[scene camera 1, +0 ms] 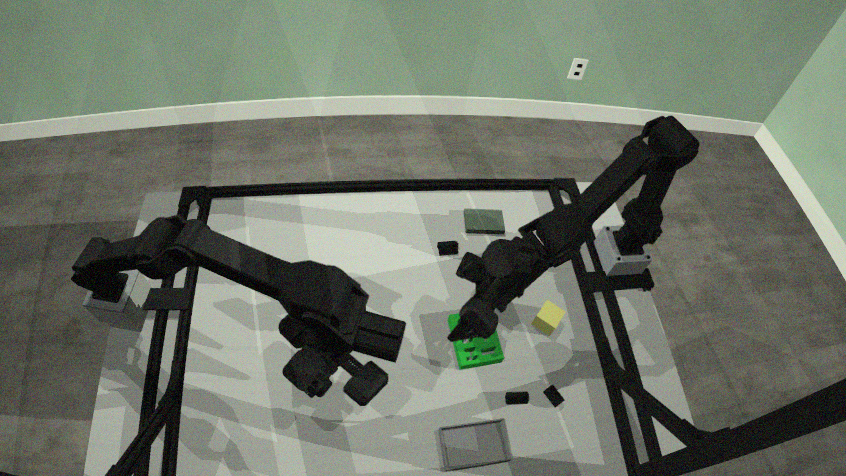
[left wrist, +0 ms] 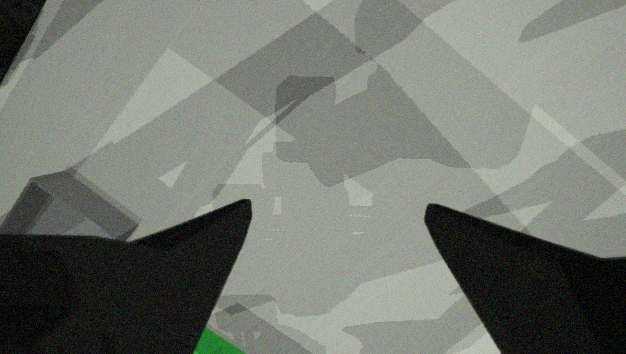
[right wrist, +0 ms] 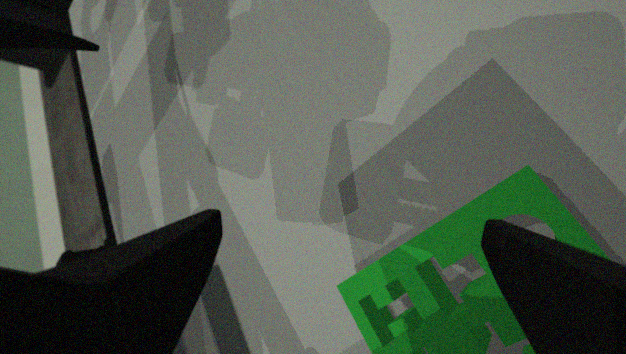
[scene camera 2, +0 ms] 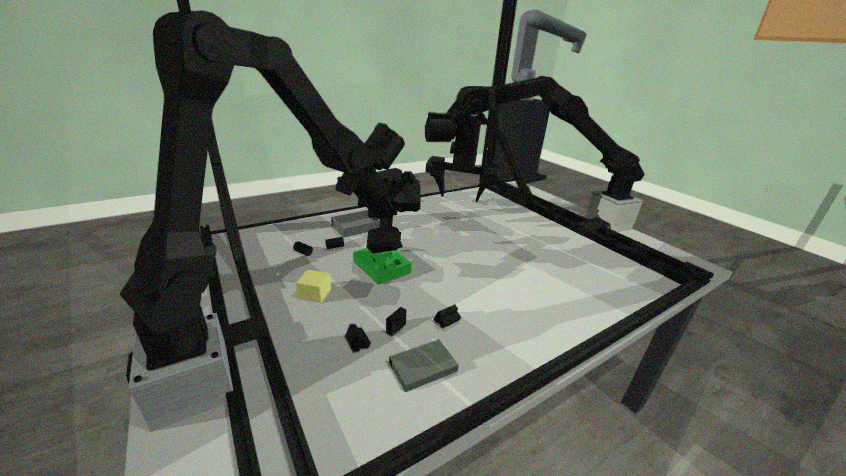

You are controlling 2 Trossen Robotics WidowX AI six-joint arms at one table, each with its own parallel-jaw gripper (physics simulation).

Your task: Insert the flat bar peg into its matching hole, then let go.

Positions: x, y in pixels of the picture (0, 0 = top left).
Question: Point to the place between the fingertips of my left gripper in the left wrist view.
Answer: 337, 209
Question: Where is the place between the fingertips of my right gripper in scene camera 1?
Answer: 455, 327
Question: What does the green hole block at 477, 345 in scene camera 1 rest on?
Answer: The table.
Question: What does the yellow cube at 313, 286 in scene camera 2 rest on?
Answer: The table.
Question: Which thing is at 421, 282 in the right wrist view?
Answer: A green hole block.
